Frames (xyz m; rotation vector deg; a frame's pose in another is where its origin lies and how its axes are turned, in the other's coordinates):
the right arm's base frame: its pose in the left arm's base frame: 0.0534 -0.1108 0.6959 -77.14 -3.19 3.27
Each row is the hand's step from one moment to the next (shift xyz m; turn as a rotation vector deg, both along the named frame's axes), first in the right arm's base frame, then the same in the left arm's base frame.
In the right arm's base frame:
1: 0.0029 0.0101 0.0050 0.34 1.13 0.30
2: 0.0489 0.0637 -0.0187 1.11 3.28 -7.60
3: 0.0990 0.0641 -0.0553 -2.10 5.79 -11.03
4: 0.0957 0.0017 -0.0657 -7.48 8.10 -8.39
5: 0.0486 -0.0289 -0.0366 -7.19 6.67 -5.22
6: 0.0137 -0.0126 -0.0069 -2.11 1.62 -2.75
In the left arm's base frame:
1: 0.0024 0.0073 -0.0087 0.31 0.57 -1.03
2: 0.0496 -0.0005 -0.0659 1.63 -6.58 -4.87
3: 0.1022 -0.0323 -0.0740 -1.34 -9.60 -8.11
4: 0.1002 -0.0565 -0.0155 -6.92 -6.91 -9.81
5: 0.0514 -0.0384 0.0204 -6.85 -4.13 -7.71
6: 0.0143 -0.0085 0.0109 -1.92 -2.47 -2.20

